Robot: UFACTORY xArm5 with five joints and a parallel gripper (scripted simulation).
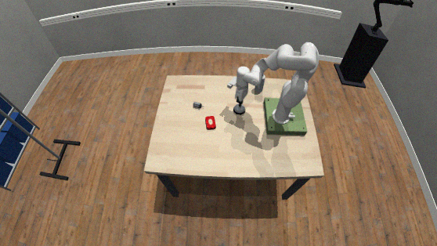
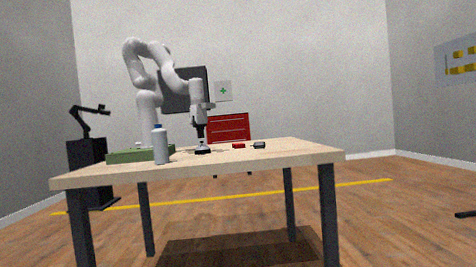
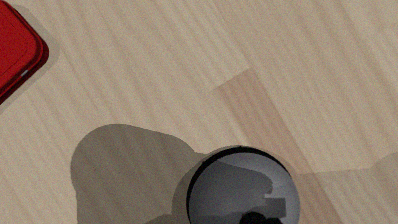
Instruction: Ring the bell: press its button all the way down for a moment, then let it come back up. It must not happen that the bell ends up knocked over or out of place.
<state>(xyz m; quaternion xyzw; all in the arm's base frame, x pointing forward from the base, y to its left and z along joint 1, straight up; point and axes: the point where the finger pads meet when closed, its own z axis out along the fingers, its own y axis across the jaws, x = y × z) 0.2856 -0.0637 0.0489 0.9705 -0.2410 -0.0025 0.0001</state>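
Now: the button 5 cm below my hand. From my hand the other things lie so: bell: 6 cm below; red flat case: 17 cm ahead, 12 cm to the left, 8 cm below; white bottle: 22 cm to the right, 14 cm behind, 2 cm below.
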